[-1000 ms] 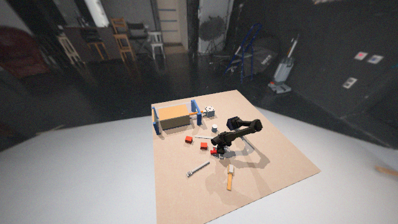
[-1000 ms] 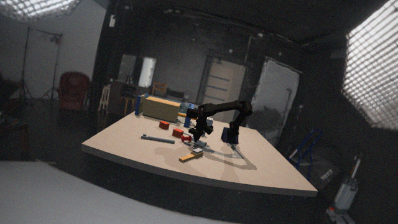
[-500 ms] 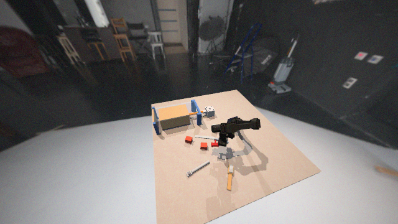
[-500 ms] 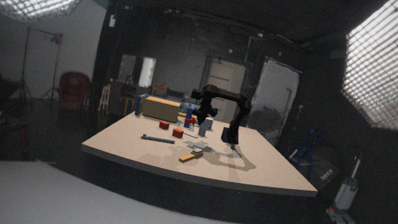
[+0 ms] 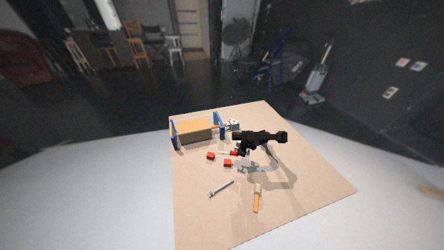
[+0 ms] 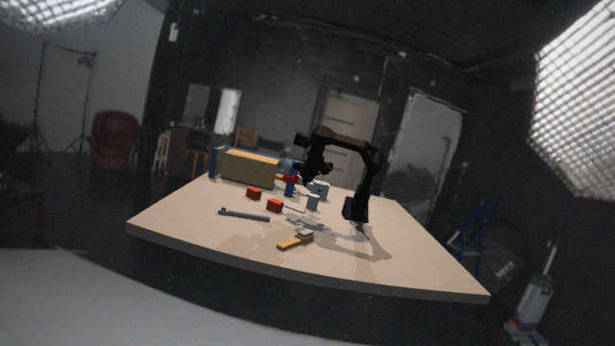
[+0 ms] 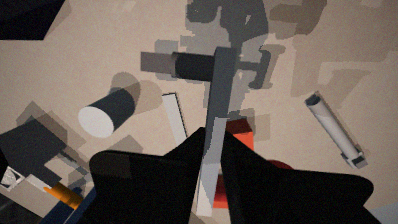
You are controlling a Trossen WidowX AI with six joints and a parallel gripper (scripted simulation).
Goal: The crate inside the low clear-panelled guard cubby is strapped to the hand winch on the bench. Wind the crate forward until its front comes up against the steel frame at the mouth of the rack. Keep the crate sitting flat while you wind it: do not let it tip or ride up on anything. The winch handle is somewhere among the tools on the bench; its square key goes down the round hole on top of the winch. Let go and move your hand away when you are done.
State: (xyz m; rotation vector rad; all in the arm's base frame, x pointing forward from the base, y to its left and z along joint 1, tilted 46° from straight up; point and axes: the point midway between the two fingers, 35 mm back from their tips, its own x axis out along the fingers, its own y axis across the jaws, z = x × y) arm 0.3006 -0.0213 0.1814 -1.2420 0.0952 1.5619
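The red knob lies 6 cm ahead of my gripper tip, 2 cm above it and 1 cm to the right of it. From my gripper tip the other things lie so: thin grey rod: 14 cm below, 12 cm to the right, 4 cm ahead; then orange-handled brush: 29 cm to the left, 12 cm below, 5 cm ahead; then winch handle: 1 cm ahead, 1 cm above.
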